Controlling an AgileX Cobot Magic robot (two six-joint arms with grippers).
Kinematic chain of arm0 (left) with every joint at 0, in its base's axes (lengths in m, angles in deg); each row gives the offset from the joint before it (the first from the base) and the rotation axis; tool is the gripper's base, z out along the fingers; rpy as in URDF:
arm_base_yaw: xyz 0 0 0.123 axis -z
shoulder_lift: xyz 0 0 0 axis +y
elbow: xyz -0.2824 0 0.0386 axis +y
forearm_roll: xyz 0.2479 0 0.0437 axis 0.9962 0 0.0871
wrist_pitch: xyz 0 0 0 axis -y
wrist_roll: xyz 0.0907 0 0.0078 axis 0.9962 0 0.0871
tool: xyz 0 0 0 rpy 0 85 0
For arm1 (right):
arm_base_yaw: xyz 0 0 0.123 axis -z
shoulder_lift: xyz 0 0 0 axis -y
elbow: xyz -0.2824 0 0.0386 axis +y
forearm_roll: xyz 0.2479 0 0.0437 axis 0.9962 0 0.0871
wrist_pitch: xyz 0 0 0 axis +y
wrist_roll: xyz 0.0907 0 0.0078 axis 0.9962 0 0.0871
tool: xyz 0 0 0 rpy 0 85 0
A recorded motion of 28 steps. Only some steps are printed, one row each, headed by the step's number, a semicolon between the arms.
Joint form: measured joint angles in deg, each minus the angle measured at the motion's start. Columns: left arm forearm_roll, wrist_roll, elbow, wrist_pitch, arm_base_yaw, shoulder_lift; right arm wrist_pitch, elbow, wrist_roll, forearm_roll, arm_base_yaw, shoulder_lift.
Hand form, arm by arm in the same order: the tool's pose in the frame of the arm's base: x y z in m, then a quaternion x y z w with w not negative. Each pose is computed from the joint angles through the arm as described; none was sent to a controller.
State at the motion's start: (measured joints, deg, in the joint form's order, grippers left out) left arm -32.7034 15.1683 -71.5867 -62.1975 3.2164 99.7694; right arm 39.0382 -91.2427 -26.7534 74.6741 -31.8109 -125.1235
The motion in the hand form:
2: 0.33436 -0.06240 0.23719 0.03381 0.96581 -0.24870 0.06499; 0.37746 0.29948 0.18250 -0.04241 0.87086 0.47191 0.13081
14: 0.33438 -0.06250 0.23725 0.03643 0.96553 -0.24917 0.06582; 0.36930 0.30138 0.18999 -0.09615 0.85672 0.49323 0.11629
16: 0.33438 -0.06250 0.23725 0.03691 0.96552 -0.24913 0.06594; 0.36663 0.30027 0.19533 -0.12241 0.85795 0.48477 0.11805
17: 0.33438 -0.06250 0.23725 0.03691 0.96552 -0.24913 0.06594; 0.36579 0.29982 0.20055 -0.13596 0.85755 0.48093 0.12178
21: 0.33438 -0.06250 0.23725 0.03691 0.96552 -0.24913 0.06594; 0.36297 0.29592 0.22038 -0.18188 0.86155 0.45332 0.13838
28: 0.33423 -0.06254 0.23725 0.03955 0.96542 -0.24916 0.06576; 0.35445 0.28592 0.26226 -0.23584 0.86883 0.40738 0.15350
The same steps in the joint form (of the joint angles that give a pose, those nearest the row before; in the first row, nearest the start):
2: 0.00 0.03 0.00 0.00 0.00 0.00; 0.11 0.00 0.00 0.03 0.00 0.00
14: -0.09 0.39 0.00 0.00 0.00 0.00; 5.71 0.00 -4.97 1.34 0.10 0.59
16: -0.09 0.44 0.00 0.00 0.00 0.00; 6.90 -0.32 -5.09 -1.41 0.10 1.34
17: -0.09 0.44 0.00 0.00 0.00 0.00; 7.45 -0.78 -4.99 -2.89 0.10 1.86
21: -0.09 0.44 0.00 0.00 0.00 0.00; 8.82 -2.51 -2.99 -10.29 0.10 4.12
28: -0.09 0.73 0.00 -0.10 0.00 0.00; 13.32 -6.08 3.52 -22.60 0.10 8.69

